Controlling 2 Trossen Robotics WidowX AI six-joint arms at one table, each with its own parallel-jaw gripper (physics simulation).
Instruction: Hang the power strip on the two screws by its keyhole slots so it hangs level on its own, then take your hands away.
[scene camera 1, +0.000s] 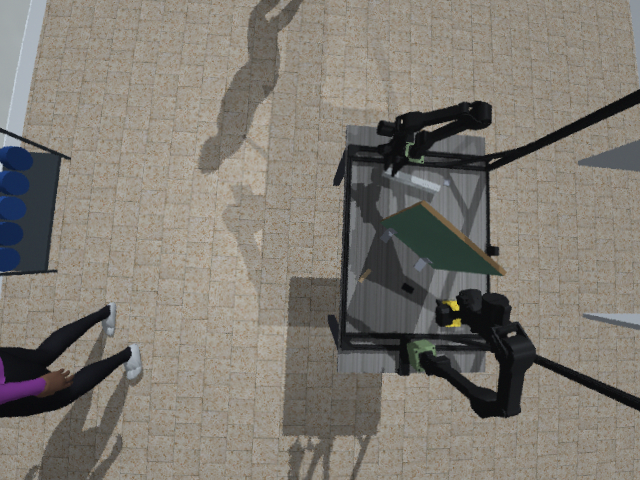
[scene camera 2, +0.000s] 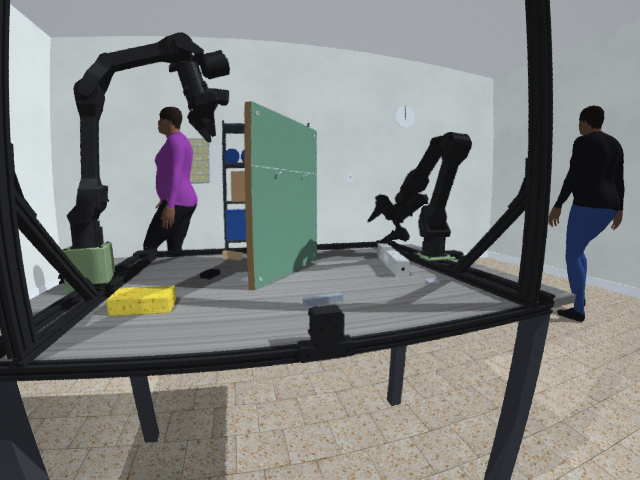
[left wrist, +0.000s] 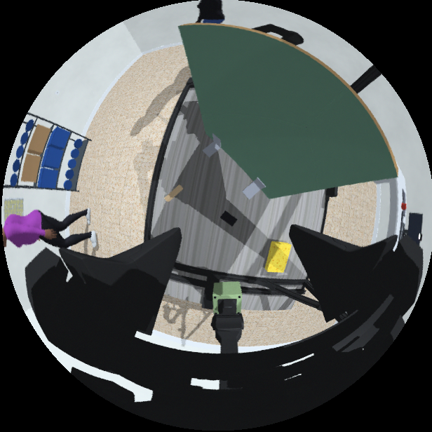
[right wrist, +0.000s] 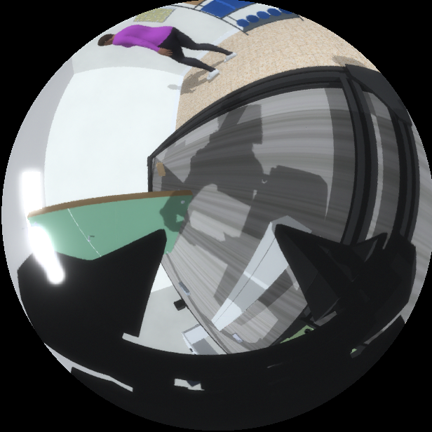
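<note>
The white power strip lies on the table; its keyhole slots cannot be made out. The upright green board has a pale line across its front, with one screw and another screw just below it, both bare. My right gripper is open and empty, low over one end of the strip; in the right wrist view one finger overlaps the strip. My left gripper is open and empty, high beside the board on its back side.
A yellow sponge, a black block and a small wooden piece lie behind the board. Black frame bars edge the table. A person stands beyond it.
</note>
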